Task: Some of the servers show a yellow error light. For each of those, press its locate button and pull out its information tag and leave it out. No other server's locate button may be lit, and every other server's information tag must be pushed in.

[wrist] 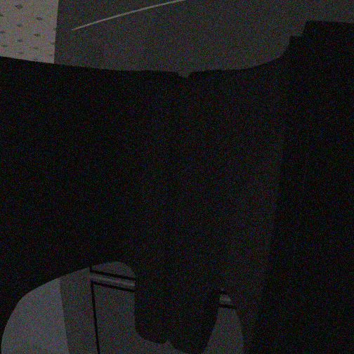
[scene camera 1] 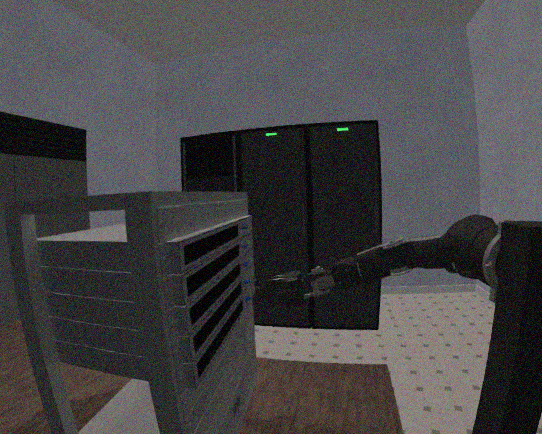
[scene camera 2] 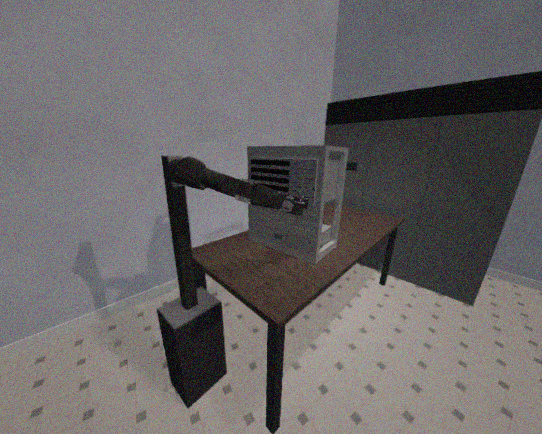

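The grey rack [scene camera 1: 142, 225] [scene camera 2: 280, 225] [wrist: 200, 40] holds a stack of servers [scene camera 1: 212, 245] [scene camera 2: 302, 172] [wrist: 117, 315] with black vents. Small blue marks [scene camera 1: 247, 282] run down one side of their fronts in scene camera 1. My gripper [scene camera 1: 259, 285] [scene camera 2: 306, 202] [wrist: 192, 214] is shut and empty, with its fingers pointing at the button side of the lower servers. Whether the tips touch a server front cannot be told. In the wrist view the dark fingers cover most of the fronts. No yellow error light, locate button or information tag can be made out.
The rack stands on a brown table [scene camera 1: 320, 395] [scene camera 2: 270, 280]. The arm reaches in from its dark post [scene camera 1: 510, 325] [scene camera 2: 182, 240]. Tall black cabinets [scene camera 1: 345, 200] with green lights stand behind in scene camera 1. A grey cabinet [scene camera 2: 425, 200] stands beyond the table.
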